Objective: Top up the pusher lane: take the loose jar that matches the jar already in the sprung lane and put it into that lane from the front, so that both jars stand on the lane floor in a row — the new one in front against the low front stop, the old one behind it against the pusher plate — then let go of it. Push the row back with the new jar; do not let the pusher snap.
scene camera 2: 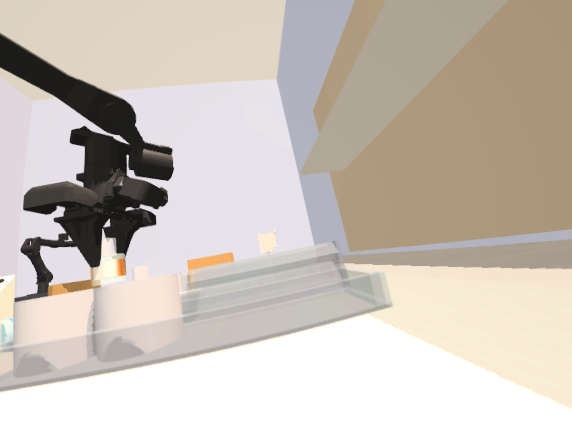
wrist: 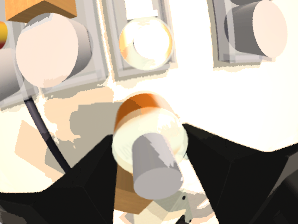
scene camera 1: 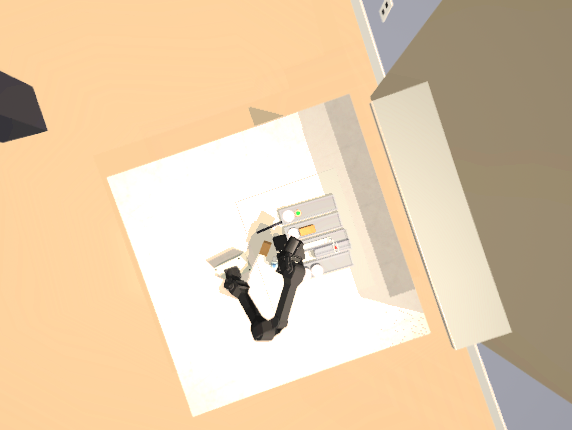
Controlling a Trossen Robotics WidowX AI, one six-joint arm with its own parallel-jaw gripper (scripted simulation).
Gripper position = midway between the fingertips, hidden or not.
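Note:
Present in the scene: an orange box (wrist: pixel 126 198) and a jar (wrist: pixel 146 43). A further jar (scene camera 2: pixel 112 269) is held by my gripper (scene camera 2: pixel 107 266), which the wrist view also shows (wrist: pixel 147 135).

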